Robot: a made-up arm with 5 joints. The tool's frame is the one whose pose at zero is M. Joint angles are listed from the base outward.
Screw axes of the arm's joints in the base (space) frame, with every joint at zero. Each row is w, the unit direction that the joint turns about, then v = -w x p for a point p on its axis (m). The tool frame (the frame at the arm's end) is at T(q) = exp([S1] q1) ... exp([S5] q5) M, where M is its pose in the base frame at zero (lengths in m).
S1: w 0 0 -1 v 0 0 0
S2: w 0 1 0 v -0.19 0 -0.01
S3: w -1 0 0 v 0 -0.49 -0.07
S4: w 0 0 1 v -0.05 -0.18 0
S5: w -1 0 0 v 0 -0.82 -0.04
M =
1 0 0 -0.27
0 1 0 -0.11
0 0 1 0.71
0 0 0 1
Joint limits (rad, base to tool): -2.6..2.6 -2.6..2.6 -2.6..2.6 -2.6..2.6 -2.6..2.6
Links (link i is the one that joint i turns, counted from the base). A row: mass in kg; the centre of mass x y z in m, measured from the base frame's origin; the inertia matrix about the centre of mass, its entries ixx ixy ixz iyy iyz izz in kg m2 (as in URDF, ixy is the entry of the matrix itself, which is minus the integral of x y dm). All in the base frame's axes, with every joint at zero. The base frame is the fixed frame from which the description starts. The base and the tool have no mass.
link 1: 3.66; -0.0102 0.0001 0.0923; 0.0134 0 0.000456 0.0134 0 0.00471
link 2: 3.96; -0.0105 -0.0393 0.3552; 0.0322 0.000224 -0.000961 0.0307 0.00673 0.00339
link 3: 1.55; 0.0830 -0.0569 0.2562; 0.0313 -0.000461 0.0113 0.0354 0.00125 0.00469
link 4: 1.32; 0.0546 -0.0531 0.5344; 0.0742 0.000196 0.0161 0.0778 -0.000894 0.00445
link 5: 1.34; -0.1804 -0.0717 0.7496; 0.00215 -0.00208 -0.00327 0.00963 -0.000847 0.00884
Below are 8 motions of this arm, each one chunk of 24 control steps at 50 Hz.
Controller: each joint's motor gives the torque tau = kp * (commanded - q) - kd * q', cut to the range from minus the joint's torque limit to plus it. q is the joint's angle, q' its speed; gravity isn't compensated. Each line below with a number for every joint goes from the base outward.
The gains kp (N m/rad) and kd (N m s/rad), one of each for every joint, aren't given. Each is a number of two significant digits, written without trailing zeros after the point. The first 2 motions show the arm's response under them.
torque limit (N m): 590 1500 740 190 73
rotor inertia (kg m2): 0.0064 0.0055 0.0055 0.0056 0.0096
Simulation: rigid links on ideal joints. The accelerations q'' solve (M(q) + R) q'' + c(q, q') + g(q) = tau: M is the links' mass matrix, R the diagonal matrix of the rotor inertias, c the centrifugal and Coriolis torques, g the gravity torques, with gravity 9.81 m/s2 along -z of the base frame. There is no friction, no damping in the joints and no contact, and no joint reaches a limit. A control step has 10 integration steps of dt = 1/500 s. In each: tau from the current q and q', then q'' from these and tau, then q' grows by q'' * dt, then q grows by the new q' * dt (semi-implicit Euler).
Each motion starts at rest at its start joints. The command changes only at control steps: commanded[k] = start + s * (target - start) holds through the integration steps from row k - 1 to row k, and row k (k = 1, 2, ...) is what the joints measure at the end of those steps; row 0 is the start. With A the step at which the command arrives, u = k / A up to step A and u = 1 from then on. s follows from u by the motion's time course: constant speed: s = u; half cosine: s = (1 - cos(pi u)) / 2; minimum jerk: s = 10 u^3 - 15 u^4 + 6 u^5; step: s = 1 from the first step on.
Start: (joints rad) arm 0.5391 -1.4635 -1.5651 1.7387 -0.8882
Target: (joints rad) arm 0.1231 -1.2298 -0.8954 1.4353 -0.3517
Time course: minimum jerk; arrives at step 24
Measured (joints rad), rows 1 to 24:
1: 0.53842 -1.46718 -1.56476 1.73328 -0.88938
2: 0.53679 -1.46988 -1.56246 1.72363 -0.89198
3: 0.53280 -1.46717 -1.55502 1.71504 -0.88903
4: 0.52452 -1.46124 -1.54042 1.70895 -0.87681
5: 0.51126 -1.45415 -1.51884 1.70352 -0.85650
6: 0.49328 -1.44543 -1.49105 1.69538 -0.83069
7: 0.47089 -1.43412 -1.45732 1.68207 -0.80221
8: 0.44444 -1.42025 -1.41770 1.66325 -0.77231
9: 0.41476 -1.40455 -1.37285 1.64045 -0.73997
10: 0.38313 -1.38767 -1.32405 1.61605 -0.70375
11: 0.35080 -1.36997 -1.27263 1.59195 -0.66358
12: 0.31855 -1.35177 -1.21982 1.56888 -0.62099
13: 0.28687 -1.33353 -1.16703 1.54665 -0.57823
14: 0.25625 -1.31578 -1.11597 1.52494 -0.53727
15: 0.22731 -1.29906 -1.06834 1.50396 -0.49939
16: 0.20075 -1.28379 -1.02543 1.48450 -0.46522
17: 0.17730 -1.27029 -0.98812 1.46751 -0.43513
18: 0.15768 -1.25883 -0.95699 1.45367 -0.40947
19: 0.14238 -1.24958 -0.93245 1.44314 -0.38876
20: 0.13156 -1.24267 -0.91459 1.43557 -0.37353
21: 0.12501 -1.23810 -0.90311 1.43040 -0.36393
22: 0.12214 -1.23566 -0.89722 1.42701 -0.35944
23: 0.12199 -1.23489 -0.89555 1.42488 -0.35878
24: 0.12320 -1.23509 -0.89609 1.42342 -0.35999
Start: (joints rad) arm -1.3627 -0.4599 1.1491 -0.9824 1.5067
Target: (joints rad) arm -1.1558 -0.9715 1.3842 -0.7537 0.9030
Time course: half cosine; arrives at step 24
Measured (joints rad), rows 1 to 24:
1: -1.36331 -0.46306 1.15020 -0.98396 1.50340
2: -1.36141 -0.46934 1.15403 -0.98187 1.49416
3: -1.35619 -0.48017 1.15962 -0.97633 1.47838
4: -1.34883 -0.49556 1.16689 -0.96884 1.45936
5: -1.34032 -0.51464 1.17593 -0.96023 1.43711
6: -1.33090 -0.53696 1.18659 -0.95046 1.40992
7: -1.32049 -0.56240 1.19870 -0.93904 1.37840
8: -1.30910 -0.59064 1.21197 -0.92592 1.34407
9: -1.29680 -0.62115 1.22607 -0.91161 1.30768
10: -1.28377 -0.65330 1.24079 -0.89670 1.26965
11: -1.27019 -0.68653 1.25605 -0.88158 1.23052
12: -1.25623 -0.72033 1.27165 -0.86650 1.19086
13: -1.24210 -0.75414 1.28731 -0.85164 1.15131
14: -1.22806 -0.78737 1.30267 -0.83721 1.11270
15: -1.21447 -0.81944 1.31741 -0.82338 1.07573
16: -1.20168 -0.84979 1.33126 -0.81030 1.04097
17: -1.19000 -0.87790 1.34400 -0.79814 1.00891
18: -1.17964 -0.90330 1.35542 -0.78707 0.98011
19: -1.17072 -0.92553 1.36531 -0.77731 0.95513
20: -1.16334 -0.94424 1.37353 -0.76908 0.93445
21: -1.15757 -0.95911 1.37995 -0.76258 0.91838
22: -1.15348 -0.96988 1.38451 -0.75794 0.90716
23: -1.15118 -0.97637 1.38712 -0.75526 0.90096
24: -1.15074 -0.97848 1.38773 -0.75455 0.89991
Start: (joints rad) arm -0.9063 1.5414 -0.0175 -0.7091 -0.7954
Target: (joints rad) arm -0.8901 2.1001 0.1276 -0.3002 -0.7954
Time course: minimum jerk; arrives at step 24
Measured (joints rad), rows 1 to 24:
1: -0.90625 1.54525 -0.01734 -0.70955 -0.79429
2: -0.90520 1.55174 -0.01673 -0.71315 -0.79712
3: -0.90488 1.55969 -0.01546 -0.71369 -0.80510
4: -0.90624 1.57035 -0.01257 -0.70714 -0.80639
5: -0.90836 1.58507 -0.00711 -0.69290 -0.80109
6: -0.90977 1.60488 0.00022 -0.67348 -0.79639
7: -0.90955 1.63082 0.00802 -0.65163 -0.79517
8: -0.90745 1.66332 0.01600 -0.62835 -0.79637
9: -0.90392 1.70149 0.02463 -0.60317 -0.79827
10: -0.90010 1.74339 0.03414 -0.57523 -0.79952
11: -0.89709 1.78699 0.04451 -0.54436 -0.79935
12: -0.89528 1.83080 0.05561 -0.51154 -0.79808
13: -0.89435 1.87403 0.06705 -0.47854 -0.79682
14: -0.89373 1.91619 0.07818 -0.44711 -0.79660
15: -0.89298 1.95655 0.08844 -0.41828 -0.79748
16: -0.89195 1.99396 0.09756 -0.39228 -0.79866
17: -0.89077 2.02704 0.10547 -0.36906 -0.79928
18: -0.88956 2.05467 0.11209 -0.34875 -0.79907
19: -0.88842 2.07630 0.11731 -0.33180 -0.79835
20: -0.88743 2.09199 0.12108 -0.31870 -0.79762
21: -0.88673 2.10220 0.12346 -0.30968 -0.79714
22: -0.88650 2.10763 0.12473 -0.30451 -0.79703
23: -0.88692 2.10924 0.12528 -0.30245 -0.79725
24: -0.88803 2.10846 0.12560 -0.30229 -0.79772

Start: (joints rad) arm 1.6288 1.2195 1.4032 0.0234 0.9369
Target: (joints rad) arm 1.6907 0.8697 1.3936 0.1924 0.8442
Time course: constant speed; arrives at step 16
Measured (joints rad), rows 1 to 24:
1: 1.62958 1.21128 1.40380 0.03021 0.93187
2: 1.63237 1.18945 1.40287 0.04374 0.92453
3: 1.63819 1.16183 1.40127 0.05641 0.91885
4: 1.64605 1.13708 1.40064 0.06486 0.91154
5: 1.65322 1.11595 1.40030 0.07232 0.90224
6: 1.65785 1.09551 1.39938 0.08259 0.89540
7: 1.66018 1.07418 1.39819 0.09555 0.89222
8: 1.66168 1.05227 1.39746 0.10829 0.88909
9: 1.66375 1.03024 1.39737 0.11864 0.88340
10: 1.66696 1.00804 1.39755 0.12694 0.87614
11: 1.67105 0.98567 1.39751 0.13505 0.86920
12: 1.67548 0.96337 1.39699 0.14447 0.86310
13: 1.67991 0.94144 1.39606 0.15547 0.85750
14: 1.68433 0.91983 1.39496 0.16732 0.85206
15: 1.68877 0.89827 1.39395 0.17909 0.84653
16: 1.69313 0.87652 1.39312 0.19020 0.84069
17: 1.69671 0.86718 1.39168 0.18862 0.83897
18: 1.69751 0.87139 1.39340 0.18233 0.83710
19: 1.69368 0.87750 1.39519 0.18255 0.83773
20: 1.68765 0.87936 1.39449 0.18772 0.84323
21: 1.68421 0.87837 1.39383 0.19150 0.84740
22: 1.68539 0.87720 1.39440 0.19029 0.84582
23: 1.68934 0.87652 1.39496 0.18624 0.84128
24: 1.69296 0.87608 1.39467 0.18384 0.83860

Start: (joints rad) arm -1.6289 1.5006 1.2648 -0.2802 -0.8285
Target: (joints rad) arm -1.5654 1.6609 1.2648 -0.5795 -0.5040
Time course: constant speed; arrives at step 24
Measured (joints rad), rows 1 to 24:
1: -1.62824 1.51004 1.26503 -0.29023 -0.81011
2: -1.62504 1.52263 1.26464 -0.30822 -0.79351
3: -1.61956 1.53002 1.26437 -0.32575 -0.78982
4: -1.61472 1.53501 1.26489 -0.34060 -0.78012
5: -1.61255 1.54112 1.26536 -0.35188 -0.76213
6: -1.61212 1.54806 1.26492 -0.36127 -0.74484
7: -1.61108 1.55480 1.26440 -0.37190 -0.73096
8: -1.60825 1.56132 1.26467 -0.38500 -0.71877
9: -1.60442 1.56794 1.26517 -0.39938 -0.70702
10: -1.60089 1.57471 1.26517 -0.41320 -0.69467
11: -1.59818 1.58148 1.26483 -0.42559 -0.68089
12: -1.59596 1.58813 1.26462 -0.43702 -0.66611
13: -1.59368 1.59467 1.26465 -0.44858 -0.65169
14: -1.59109 1.60125 1.26473 -0.46095 -0.63834
15: -1.58828 1.60792 1.26478 -0.47401 -0.62564
16: -1.58548 1.61463 1.26479 -0.48716 -0.61280
17: -1.58286 1.62131 1.26480 -0.49993 -0.59944
18: -1.58038 1.62794 1.26480 -0.51228 -0.58568
19: -1.57789 1.63455 1.26478 -0.52450 -0.57189
20: -1.57525 1.64117 1.26476 -0.53684 -0.55831
21: -1.57246 1.64783 1.26473 -0.54939 -0.54495
22: -1.56964 1.65450 1.26470 -0.56202 -0.53163
23: -1.56690 1.66117 1.26466 -0.57460 -0.51821
24: -1.56429 1.66782 1.26464 -0.58708 -0.50467

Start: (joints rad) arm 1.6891 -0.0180 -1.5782 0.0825 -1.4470
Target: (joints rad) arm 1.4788 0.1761 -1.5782 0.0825 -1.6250
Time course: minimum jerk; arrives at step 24
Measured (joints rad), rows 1 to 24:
1: 1.68892 -0.01757 -1.57651 0.08881 -1.44687
2: 1.68847 -0.01691 -1.57795 0.09588 -1.44189
3: 1.68724 -0.01598 -1.58067 0.10081 -1.44071
4: 1.68430 -0.01353 -1.58148 0.10346 -1.44563
5: 1.67864 -0.00828 -1.58084 0.10272 -1.45197
6: 1.66965 -0.00009 -1.57965 0.09976 -1.45997
7: 1.65738 0.01039 -1.57863 0.09670 -1.47112
8: 1.64265 0.02247 -1.57823 0.09485 -1.48391
9: 1.62672 0.03572 -1.57843 0.09466 -1.49656
10: 1.61067 0.04990 -1.57888 0.09570 -1.50908
11: 1.59486 0.06473 -1.57928 0.09693 -1.52217
12: 1.57900 0.07993 -1.57944 0.09754 -1.53600
13: 1.56272 0.09525 -1.57931 0.09726 -1.55022
14: 1.54608 0.11039 -1.57899 0.09634 -1.56435
15: 1.52974 0.12492 -1.57862 0.09520 -1.57775
16: 1.51477 0.13830 -1.57830 0.09417 -1.58979
17: 1.50215 0.15003 -1.57807 0.09347 -1.59996
18: 1.49238 0.15974 -1.57797 0.09317 -1.60807
19: 1.48543 0.16727 -1.57800 0.09327 -1.61417
20: 1.48086 0.17267 -1.57815 0.09370 -1.61841
21: 1.47816 0.17612 -1.57836 0.09429 -1.62100
22: 1.47696 0.17792 -1.57855 0.09486 -1.62222
23: 1.47701 0.17843 -1.57869 0.09528 -1.62242
24: 1.47797 0.17815 -1.57880 0.09560 -1.62205

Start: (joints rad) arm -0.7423 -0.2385 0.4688 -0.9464 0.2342
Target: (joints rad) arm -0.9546 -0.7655 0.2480 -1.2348 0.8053
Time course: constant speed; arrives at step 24
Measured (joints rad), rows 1 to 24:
1: -0.74776 -0.25458 0.46360 -0.96944 0.25183
2: -0.75224 -0.27986 0.45561 -0.98865 0.27045
3: -0.76153 -0.30423 0.44760 -0.99762 0.29536
4: -0.77658 -0.32733 0.43764 -1.00260 0.32637
5: -0.79132 -0.35059 0.42468 -1.00585 0.35705
6: -0.80399 -0.37385 0.41187 -1.01093 0.38626
7: -0.81426 -0.39652 0.40187 -1.01959 0.41166
8: -0.82153 -0.41862 0.39423 -1.03204 0.43252
9: -0.82650 -0.44020 0.38737 -1.04775 0.45180
10: -0.83108 -0.46124 0.38006 -1.06494 0.47194
11: -0.83700 -0.48211 0.37180 -1.08134 0.49354
12: -0.84506 -0.50343 0.36258 -1.09526 0.51695
13: -0.85512 -0.52554 0.35269 -1.10618 0.54223
14: -0.86646 -0.54836 0.34244 -1.11481 0.56856
15: -0.87810 -0.57146 0.33212 -1.12261 0.59475
16: -0.88910 -0.59439 0.32202 -1.13106 0.62006
17: -0.89881 -0.61689 0.31238 -1.14116 0.64430
18: -0.90706 -0.63892 0.30333 -1.15313 0.66756
19: -0.91422 -0.66061 0.29478 -1.16654 0.69013
20: -0.92094 -0.68215 0.28647 -1.18059 0.71250
21: -0.92798 -0.70374 0.27806 -1.19443 0.73521
22: -0.93587 -0.72552 0.26926 -1.20742 0.75858
23: -0.94485 -0.74757 0.25996 -1.21929 0.78269
24: -0.95474 -0.76987 0.25022 -1.23017 0.80733

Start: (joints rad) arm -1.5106 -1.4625 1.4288 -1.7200 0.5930
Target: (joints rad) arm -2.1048 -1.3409 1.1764 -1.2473 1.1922
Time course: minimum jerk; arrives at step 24
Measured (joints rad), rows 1 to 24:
1: -1.51080 -1.46615 1.42925 -1.71459 0.59425
2: -1.51126 -1.46842 1.42889 -1.70475 0.59887
3: -1.51396 -1.46646 1.42748 -1.69614 0.60847
4: -1.52173 -1.46307 1.42477 -1.68892 0.61966
5: -1.53677 -1.45948 1.41956 -1.67982 0.63304
6: -1.56021 -1.45492 1.41070 -1.66528 0.65479
7: -1.59216 -1.44886 1.39766 -1.64313 0.68748
8: -1.63180 -1.44158 1.38084 -1.61370 0.72821
9: -1.67745 -1.43356 1.36128 -1.57936 0.77311
10: -1.72681 -1.42498 1.34012 -1.54280 0.81994
11: -1.77739 -1.41587 1.31838 -1.50560 0.86767
12: -1.82715 -1.40645 1.29690 -1.46823 0.91546
13: -1.87481 -1.39703 1.27629 -1.43091 0.96224
14: -1.91984 -1.38794 1.25688 -1.39428 1.00679
15: -1.96208 -1.37943 1.23876 -1.35947 1.04805
16: -2.00126 -1.37163 1.22199 -1.32762 1.08528
17: -2.03669 -1.36468 1.20676 -1.29947 1.11782
18: -2.06728 -1.35873 1.19352 -1.27540 1.14492
19: -2.09173 -1.35394 1.18286 -1.25567 1.16589
20: -2.10901 -1.35041 1.17529 -1.24073 1.18052
21: -2.11863 -1.34811 1.17100 -1.23108 1.18927
22: -2.12092 -1.34689 1.16984 -1.22688 1.19320
23: -2.11713 -1.34647 1.17125 -1.22757 1.19367
24: -2.10947 -1.34650 1.17439 -1.23168 1.19226

